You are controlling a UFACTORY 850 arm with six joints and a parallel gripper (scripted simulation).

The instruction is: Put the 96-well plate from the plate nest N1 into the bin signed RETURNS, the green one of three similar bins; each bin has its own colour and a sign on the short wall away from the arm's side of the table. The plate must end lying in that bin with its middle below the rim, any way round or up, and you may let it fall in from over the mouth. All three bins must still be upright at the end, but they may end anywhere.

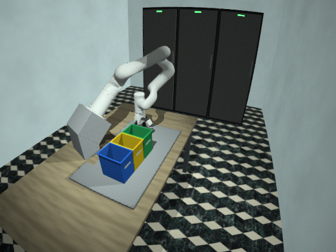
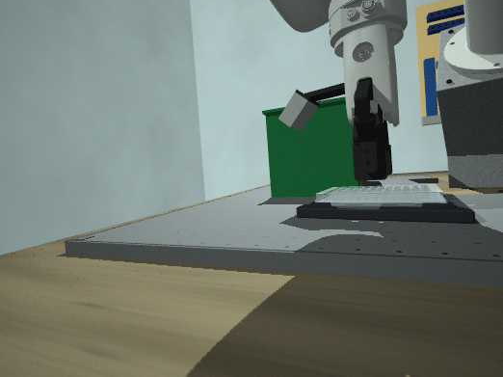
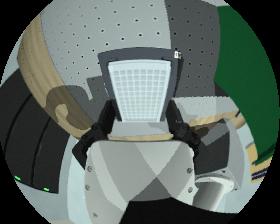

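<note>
Now: the clear 96-well plate 3 cm below my hand. The rest, counted from my hand: dark plate nest: 4 cm below; then green bin: 23 cm to the right, 10 cm ahead, 4 cm above; then yellow bin: 36 cm to the right, 9 cm ahead, 4 cm above.
</note>
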